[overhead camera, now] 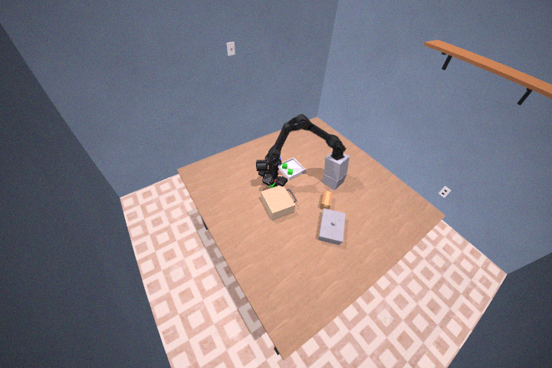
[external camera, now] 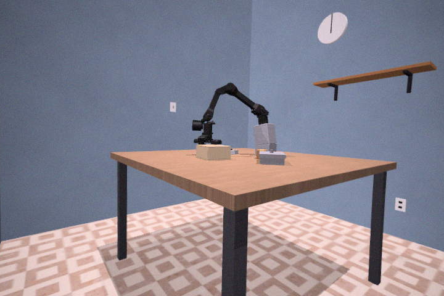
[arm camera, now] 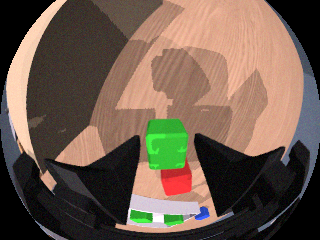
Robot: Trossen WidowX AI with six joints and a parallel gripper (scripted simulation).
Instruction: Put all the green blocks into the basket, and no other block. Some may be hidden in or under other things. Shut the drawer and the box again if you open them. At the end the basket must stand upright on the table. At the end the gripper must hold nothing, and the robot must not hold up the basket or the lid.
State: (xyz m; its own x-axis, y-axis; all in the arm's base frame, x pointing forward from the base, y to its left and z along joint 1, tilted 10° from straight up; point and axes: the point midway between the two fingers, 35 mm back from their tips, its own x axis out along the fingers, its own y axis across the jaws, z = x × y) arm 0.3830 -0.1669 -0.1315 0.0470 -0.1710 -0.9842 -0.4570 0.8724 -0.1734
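My gripper is now 4 cm past the red block, 3 cm to the left of it and 3 cm above it. The rest, counted from my hand: white basket: 19 cm behind, 7 cm to the right, 3 cm below; then drawer: 16 cm to the left, 3 cm ahead, 1 cm below; then tan drawer cabinet: 15 cm to the left, 6 cm ahead, 1 cm below.
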